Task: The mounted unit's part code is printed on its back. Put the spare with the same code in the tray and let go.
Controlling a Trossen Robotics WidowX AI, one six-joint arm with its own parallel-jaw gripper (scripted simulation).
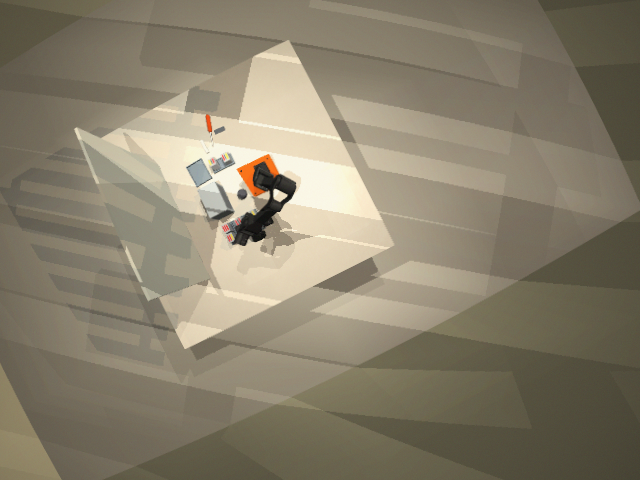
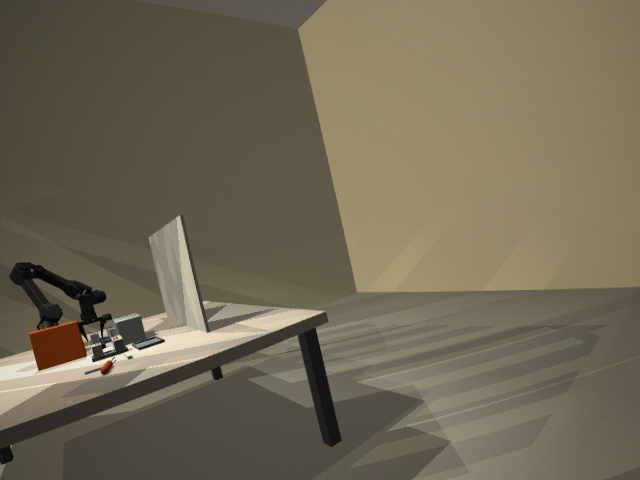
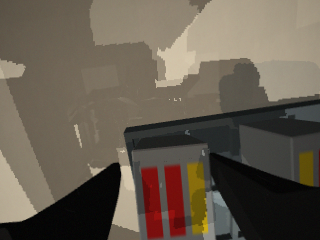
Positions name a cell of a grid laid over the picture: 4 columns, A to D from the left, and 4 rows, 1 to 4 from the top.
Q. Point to a grey mounted unit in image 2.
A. A3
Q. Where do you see a grey mounted unit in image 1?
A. B2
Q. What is my gripper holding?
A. Nothing.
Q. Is my gripper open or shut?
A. Open.
